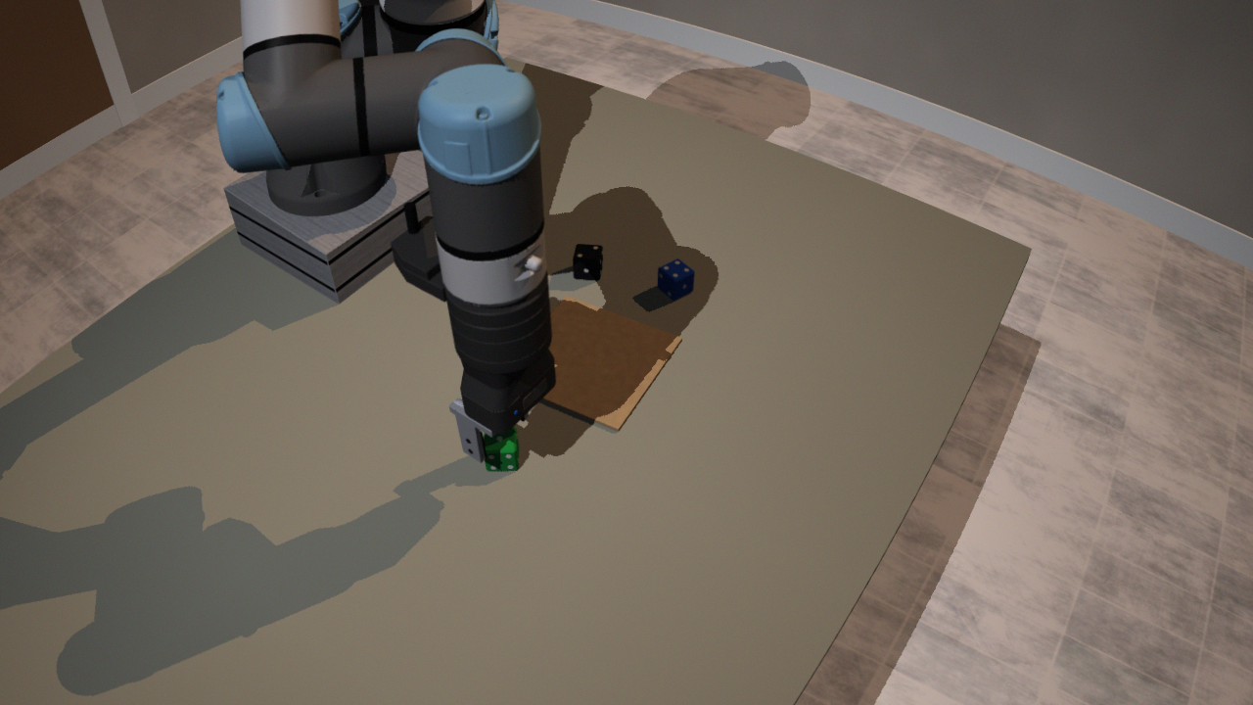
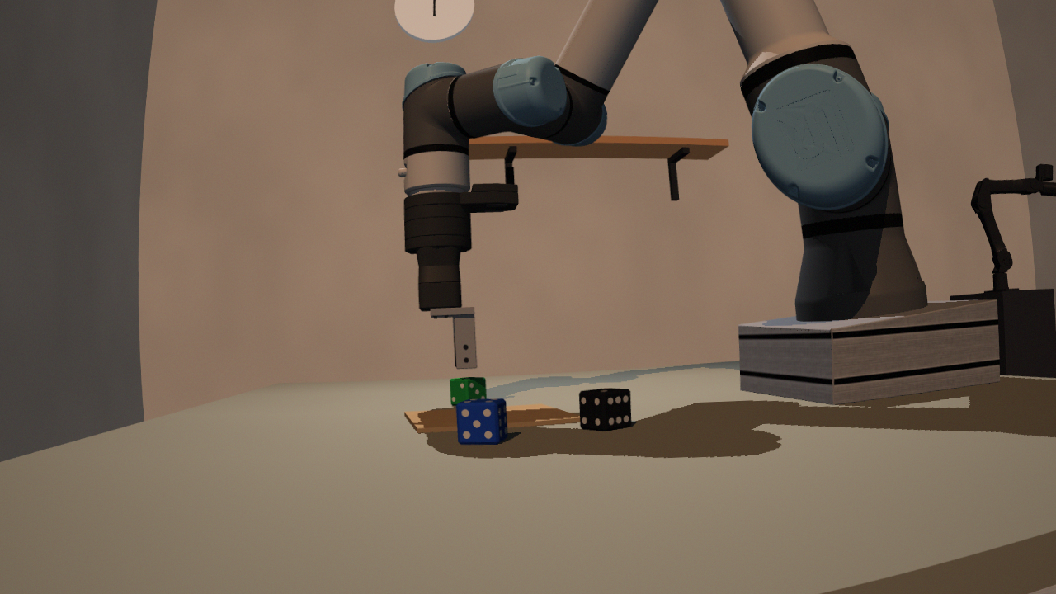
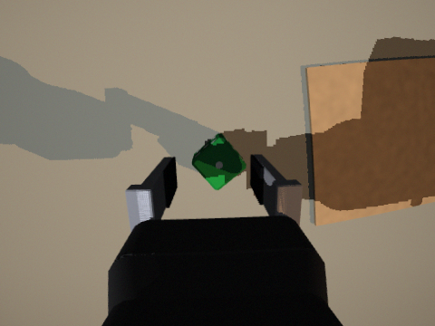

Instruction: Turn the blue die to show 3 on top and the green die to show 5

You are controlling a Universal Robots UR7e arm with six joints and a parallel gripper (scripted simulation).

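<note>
Right now my hand is 4 cm above the green die. Round my hand: brown mat: 1 cm behind, 15 cm to the left, 6 cm below; then black die: 9 cm behind, 27 cm to the left, 4 cm below; then blue die: 1 cm ahead, 30 cm to the left, 4 cm below.
</note>
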